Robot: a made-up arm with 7 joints. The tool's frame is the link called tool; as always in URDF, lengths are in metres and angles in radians.
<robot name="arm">
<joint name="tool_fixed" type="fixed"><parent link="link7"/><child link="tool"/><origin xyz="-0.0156 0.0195 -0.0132"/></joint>
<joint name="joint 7" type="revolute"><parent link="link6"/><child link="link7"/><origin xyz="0.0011 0.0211 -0.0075"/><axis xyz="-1 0 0"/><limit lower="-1.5" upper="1.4"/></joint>
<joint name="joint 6" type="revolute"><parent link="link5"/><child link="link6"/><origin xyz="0.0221 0.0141 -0.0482"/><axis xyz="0 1 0"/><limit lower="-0.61" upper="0.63"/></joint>
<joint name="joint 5" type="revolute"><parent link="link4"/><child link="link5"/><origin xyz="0.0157 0.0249 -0.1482"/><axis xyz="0 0 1"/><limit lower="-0.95" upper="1.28"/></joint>
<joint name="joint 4" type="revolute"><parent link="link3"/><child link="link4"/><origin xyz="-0.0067 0.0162 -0.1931"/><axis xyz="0 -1 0"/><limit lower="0.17" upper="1.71"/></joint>
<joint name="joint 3" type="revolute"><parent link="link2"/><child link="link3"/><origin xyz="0.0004 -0.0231 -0.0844"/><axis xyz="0 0 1"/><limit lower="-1.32" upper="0.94"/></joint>
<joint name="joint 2" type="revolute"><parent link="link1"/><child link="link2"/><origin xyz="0.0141 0.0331 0.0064"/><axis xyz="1 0 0"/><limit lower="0.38" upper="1.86"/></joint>
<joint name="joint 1" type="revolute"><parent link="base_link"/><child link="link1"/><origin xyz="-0.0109 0.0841 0.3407"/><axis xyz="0 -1 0"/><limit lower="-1.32" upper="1.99"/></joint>
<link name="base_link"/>
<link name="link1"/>
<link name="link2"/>
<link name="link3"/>
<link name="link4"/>
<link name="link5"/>
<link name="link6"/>
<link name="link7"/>
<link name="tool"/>
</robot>
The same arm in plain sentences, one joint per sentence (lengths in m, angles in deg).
The arm has seven revolute joints in a row. What follows holds with every joint at zero, and every direction is one of the base frame's.
Joint 1 sits 0.0109 m along -x and 0.0841 m along +y and 0.3407 m along +z from the base frame's origin and rotates about -y, from -75.63 to 114.02 deg.
Joint 2 sits 0.0141 m along +x and 0.0331 m along +y and 0.0064 m along +z from joint 1 and rotates about +x, from 21.77 to 106.57 deg.
Joint 3 sits 0.0004 m along +x and 0.0231 m along -y and 0.0844 m along -z from joint 2 and rotates about +z, from -75.63 to 53.86 deg.
Joint 4 sits 0.0067 m along -x and 0.0162 m along +y and 0.1931 m along -z from joint 3 and rotates about -y, from 9.74 to 97.98 deg.
Joint 5 sits 0.0157 m along +x and 0.0249 m along +y and 0.1482 m along -z from joint 4 and rotates about +z, from -54.43 to 73.34 deg.
Joint 6 sits 0.0221 m along +x and 0.0141 m along +y and 0.0482 m along -z from joint 5 and rotates about +y, from -34.95 to 36.1 deg.
Joint 7 sits 0.0011 m along +x and 0.0211 m along +y and 0.0075 m along -z from joint 6 and rotates about -x, from -85.94 to 80.21 deg.
The tool frame, which is the frame that the pose is given for, sits 0.0156 m along -x and 0.0195 m along +y and 0.0132 m along -z from joint 7; its axes are parallel to the base frame's.

